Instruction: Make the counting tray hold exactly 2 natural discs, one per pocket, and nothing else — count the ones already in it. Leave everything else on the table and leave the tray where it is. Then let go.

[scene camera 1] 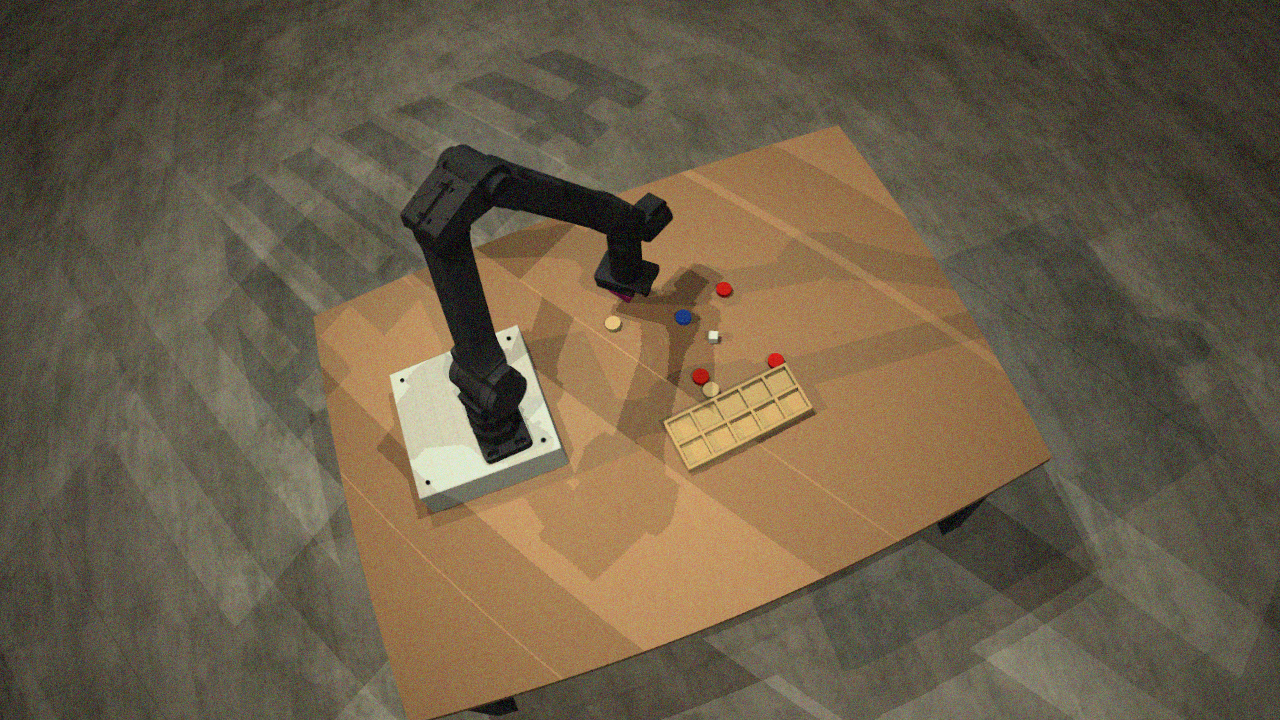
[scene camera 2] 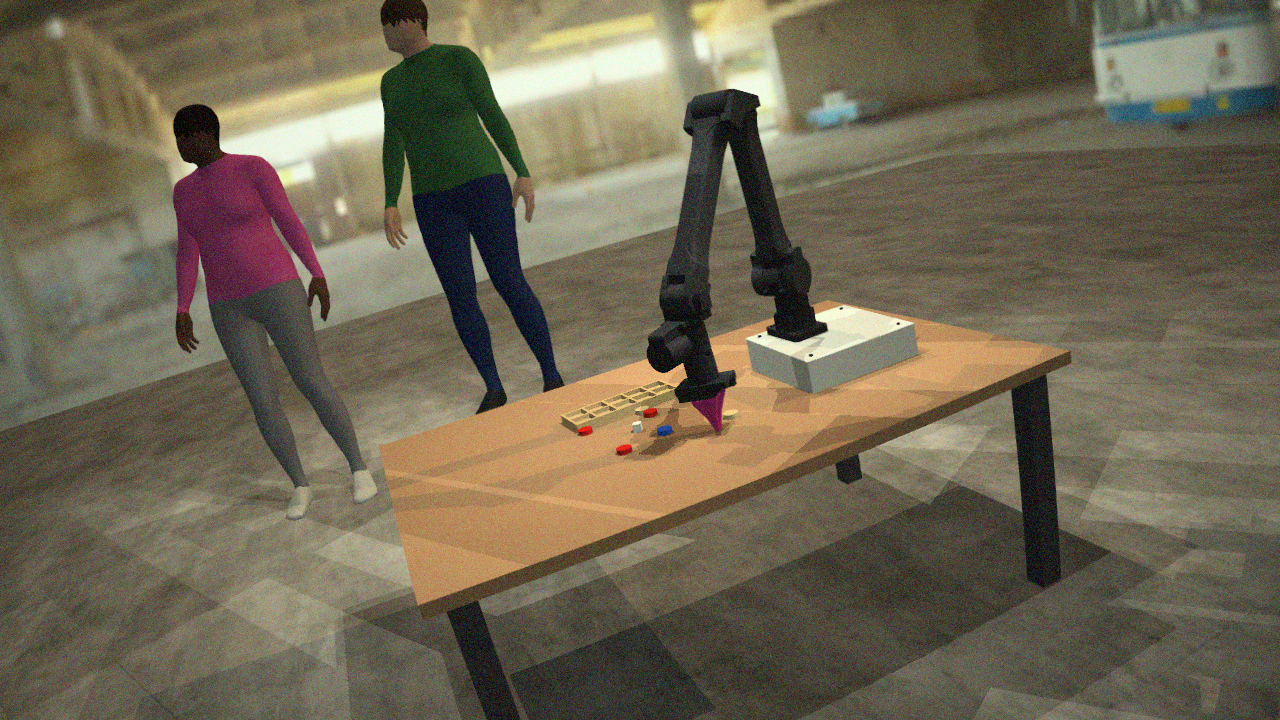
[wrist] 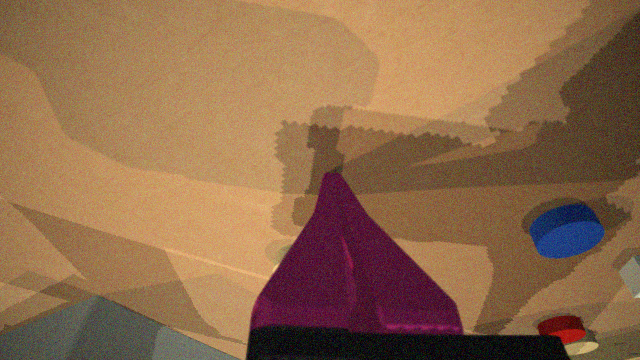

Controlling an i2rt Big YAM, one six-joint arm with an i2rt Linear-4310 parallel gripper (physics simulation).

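Note:
My gripper [scene camera 1: 625, 296] [scene camera 2: 717, 429] [wrist: 330, 183] is shut, its magenta fingertips together with nothing between them, low over the table. One natural disc [scene camera 1: 612, 323] [scene camera 2: 730, 414] lies flat near it, toward the robot base; in the wrist view the fingers hide nearly all of it. Another natural disc [scene camera 1: 710, 389] [scene camera 2: 640, 410] [wrist: 584, 347] lies between a red disc [scene camera 1: 700, 376] [scene camera 2: 649, 412] [wrist: 563, 328] and the counting tray [scene camera 1: 750, 439], close to the tray's long side. The tray's pockets look empty in the first scene view.
A blue disc [scene camera 1: 682, 317] [scene camera 2: 664, 430] [wrist: 567, 231] and a small white cube [scene camera 1: 713, 336] [scene camera 2: 637, 427] [wrist: 633, 276] lie between gripper and tray. A red disc [scene camera 1: 724, 289] [scene camera 2: 623, 449] lies farther out. Another red disc [scene camera 1: 776, 360] [scene camera 2: 584, 430] lies by the tray's far corner.

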